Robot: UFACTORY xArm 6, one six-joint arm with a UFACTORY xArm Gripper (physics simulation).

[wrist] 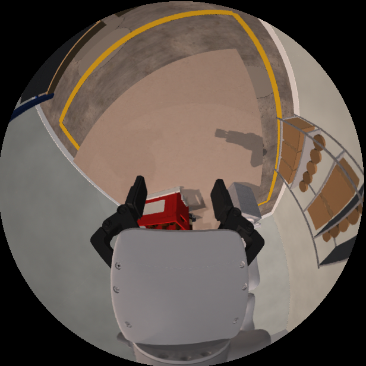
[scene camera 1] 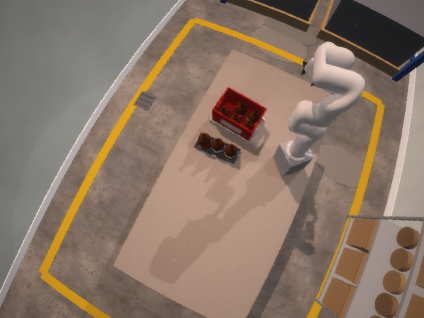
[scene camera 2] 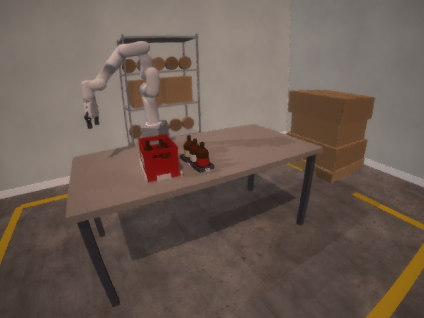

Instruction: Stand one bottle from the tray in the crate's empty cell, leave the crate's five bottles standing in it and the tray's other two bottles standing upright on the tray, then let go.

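Places are measured from the arm's base along level axes (x ahead, y left, z up), in metres.
Pixels of known places: gripper, fingertip midpoint: (scene camera 1: 307, 79) (scene camera 2: 93, 126); arm's base, link origin: (scene camera 1: 296, 151) (scene camera 2: 153, 123).
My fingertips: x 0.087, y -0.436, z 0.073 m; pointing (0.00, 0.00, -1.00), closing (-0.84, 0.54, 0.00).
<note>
Ahead of a thing's pixels: the offset from my fingertips to its middle. "*": to the spot under its first point. Level surfaces: height alone.
The red crate @(0.308 m ahead, 0.325 m left, 0.180 m down) (scene camera 1: 248, 133) (scene camera 2: 162, 167) (wrist: 175, 207) stands upright on the table with several brown bottles in it. Its empty cell @(* 0.402 m ahead, 0.232 m left, 0.259 m down) (scene camera 1: 229, 103) is at the upper-left corner in scene camera 1. Beside the crate, the dark tray (scene camera 1: 234, 160) (scene camera 2: 204, 168) holds three upright brown bottles: an end one @(0.434 m ahead, 0.561 m left, 0.186 m down) (scene camera 1: 204, 140) (scene camera 2: 202, 157) with a red label, a middle one @(0.348 m ahead, 0.558 m left, 0.186 m down) (scene camera 1: 217, 145) and another end one @(0.260 m ahead, 0.559 m left, 0.186 m down) (scene camera 1: 230, 150) (scene camera 2: 188, 148). My gripper (scene camera 1: 307, 75) (scene camera 2: 93, 123) (wrist: 179, 185) is open and empty, high up and well apart from crate and tray. The tray's bottles are not clearly visible in the wrist view.
The table @(0.268 m down) (scene camera 1: 200, 225) (scene camera 2: 240, 150) (wrist: 185, 125) carries the crate, the tray and my arm's base (scene camera 1: 295, 159) (scene camera 2: 155, 128) (wrist: 244, 201). A shelf rack (scene camera 2: 198, 80) stands behind the table. Stacked cardboard boxes (scene camera 2: 332, 120) stand on the floor past the table's right end.
</note>
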